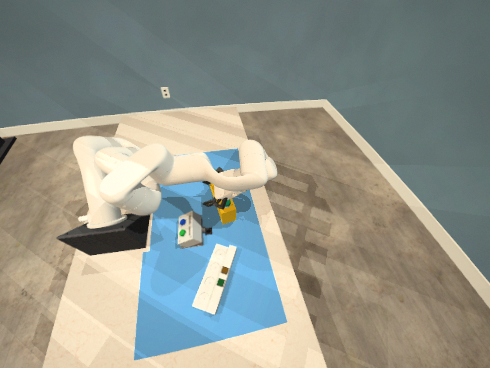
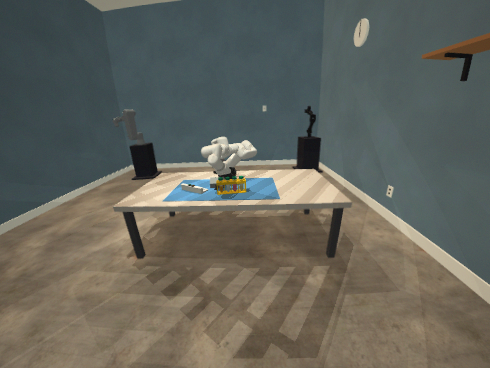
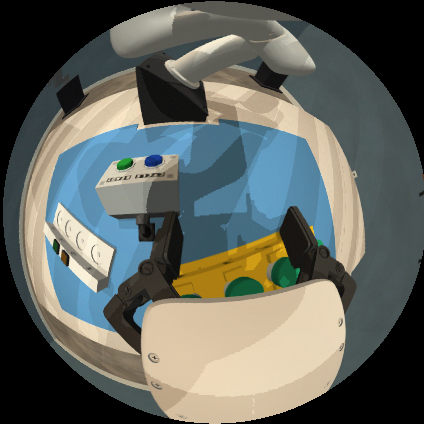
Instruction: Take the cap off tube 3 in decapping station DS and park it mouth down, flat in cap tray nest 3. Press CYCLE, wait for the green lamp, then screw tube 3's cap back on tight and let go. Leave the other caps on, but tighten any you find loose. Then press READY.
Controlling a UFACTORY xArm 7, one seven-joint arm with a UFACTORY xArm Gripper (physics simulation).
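Places are measured from the arm's base along level axes (x ahead, y left, z up), in centimetres.
Where they show: gripper, between the fingertips: (image 1: pixel 205 193) (image 2: pixel 227 173) (image 3: pixel 234 221); arm's base, origin of its link: (image 1: pixel 108 222) (image 3: pixel 181 73).
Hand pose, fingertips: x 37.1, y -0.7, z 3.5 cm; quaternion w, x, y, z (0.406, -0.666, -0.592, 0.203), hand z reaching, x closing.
Things, the pixels of their top centre, and the offset from my fingertips. "spot": a spot on its surface instead. Level surfaces: height alone.
- yellow station, centre of its top: (image 3: pixel 261 280) (image 1: pixel 220 188) (image 2: pixel 231 179) dx +6.8, dy +2.3, dz -2.6 cm
- white cap tray, centre of its top: (image 3: pixel 60 238) (image 1: pixel 214 273) (image 2: pixel 193 183) dx -3.8, dy -27.7, dz -7.5 cm
- brown square, a spot on its surface: (image 3: pixel 65 258) (image 1: pixel 224 267) spot: dx -0.2, dy -27.0, dz -7.6 cm
- grey button box, centre of its top: (image 3: pixel 131 170) (image 1: pixel 187 224) dx -9.0, dy -8.7, dz -4.5 cm
- green button, centre of its top: (image 3: pixel 122 161) (image 1: pixel 182 231) dx -11.6, dy -10.5, dz -5.4 cm
- blue button, centre of its top: (image 3: pixel 151 157) (image 1: pixel 182 220) dx -10.8, dy -6.1, dz -5.4 cm
- small black block, a spot on its surface: (image 3: pixel 146 231) (image 1: pixel 208 229) spot: dx -2.3, dy -9.5, dz -11.7 cm
- blue mat, height of its surface: dz -12.9 cm
My gripper (image 1: pixel 208 193) (image 3: pixel 234 221) is open and empty, its fingers spread above the yellow station (image 1: pixel 228 215) (image 2: pixel 231 192) (image 3: pixel 215 270). Green caps sit along the station's top; one cap (image 3: pixel 244 287) shows between the fingers, another cap (image 3: pixel 284 272) beside the right finger. The palm hides part of the row. Tube numbers are not readable. The white cap tray (image 1: pixel 228 257) (image 2: pixel 194 189) (image 3: pixel 102 281) has round nests and shows no caps. Its green square (image 1: pixel 220 282) (image 3: pixel 56 245) and brown square (image 1: pixel 225 270) (image 3: pixel 65 258) look dark.
The grey button box (image 1: pixel 192 239) (image 3: pixel 137 198) stands between the arm's base and the tray, with a green button (image 1: pixel 182 232) (image 3: pixel 124 164) and a blue button (image 1: pixel 182 222) (image 3: pixel 153 160). A small black block (image 1: pixel 208 231) (image 3: pixel 146 231) sticks out toward the station. All stand on the blue mat (image 1: pixel 165 320).
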